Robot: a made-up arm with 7 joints.
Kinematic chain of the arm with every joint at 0, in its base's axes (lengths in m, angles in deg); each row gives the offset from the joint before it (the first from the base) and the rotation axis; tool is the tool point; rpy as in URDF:
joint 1: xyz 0 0 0.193 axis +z
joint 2: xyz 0 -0.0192 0.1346 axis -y
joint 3: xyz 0 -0.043 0.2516 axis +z
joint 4: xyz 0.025 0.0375 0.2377 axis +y
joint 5: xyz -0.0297 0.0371 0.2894 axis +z
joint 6: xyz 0 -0.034 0.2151 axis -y
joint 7: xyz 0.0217 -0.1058 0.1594 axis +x
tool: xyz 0 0 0 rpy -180 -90 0
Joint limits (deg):
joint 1: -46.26..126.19
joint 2: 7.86..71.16
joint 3: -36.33..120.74
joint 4: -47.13..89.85
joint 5: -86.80..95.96
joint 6: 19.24..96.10
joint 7: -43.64..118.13
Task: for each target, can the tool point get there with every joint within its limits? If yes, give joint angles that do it. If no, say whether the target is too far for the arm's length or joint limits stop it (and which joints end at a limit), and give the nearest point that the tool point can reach.
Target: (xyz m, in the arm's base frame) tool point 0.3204 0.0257 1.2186
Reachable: yes | joints 71.91 33.11 -13.82 70.35 53.49 44.82 18.85
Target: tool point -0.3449 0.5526 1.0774
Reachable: yes | joints -24.45 64.60 43.54 75.64 -35.17 33.11 28.22
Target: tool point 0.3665 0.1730 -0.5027
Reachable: no: joint limits stop it (at a limit: joint 1, joint 2, joint 3, joint 4, joint 5, joint 6) | nearest point 0.0238 0.6974 0.0707 | short by 0.849 m
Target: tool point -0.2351 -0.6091 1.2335
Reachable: yes | joints 45.90 21.48 36.52 -14.55 -22.40 42.69 -19.27
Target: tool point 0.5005 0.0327 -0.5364
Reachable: no: joint limits stop it (at a limit: joint 1, joint 2, joint 4, joint 6) | nearest point 0.6667 -0.4784 0.0818 | short by 0.819 m
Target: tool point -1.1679 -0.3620 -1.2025
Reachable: no: too far | nearest point -0.8962 -0.2778 0.0293 | short by 1.264 m
